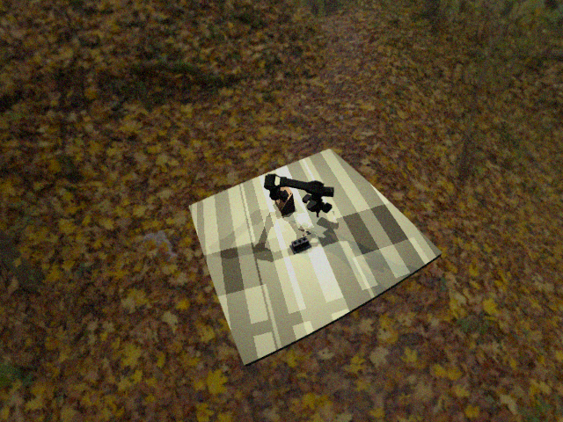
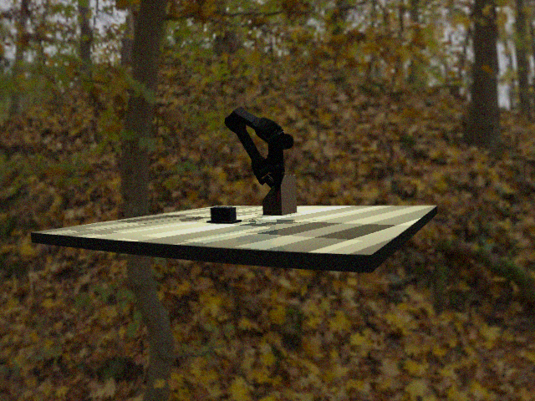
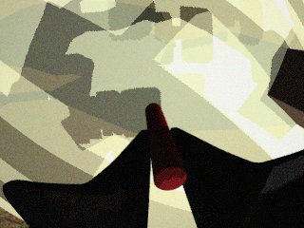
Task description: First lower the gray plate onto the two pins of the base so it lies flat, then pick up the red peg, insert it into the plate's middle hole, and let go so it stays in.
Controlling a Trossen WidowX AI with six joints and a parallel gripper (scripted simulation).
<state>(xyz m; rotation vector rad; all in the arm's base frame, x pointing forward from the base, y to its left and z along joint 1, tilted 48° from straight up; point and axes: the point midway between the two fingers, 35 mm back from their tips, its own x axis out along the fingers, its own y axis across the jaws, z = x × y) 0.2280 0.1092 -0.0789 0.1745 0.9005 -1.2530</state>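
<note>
Now: the gray plate 120 mm ahead of my gripper tip, 180 mm to the right of it and 70 mm below it. Also, from my gripper tip: dark base (110 mm ahead, 180 mm to the right, 100 mm below); red peg (right at my gripper tip).
</note>
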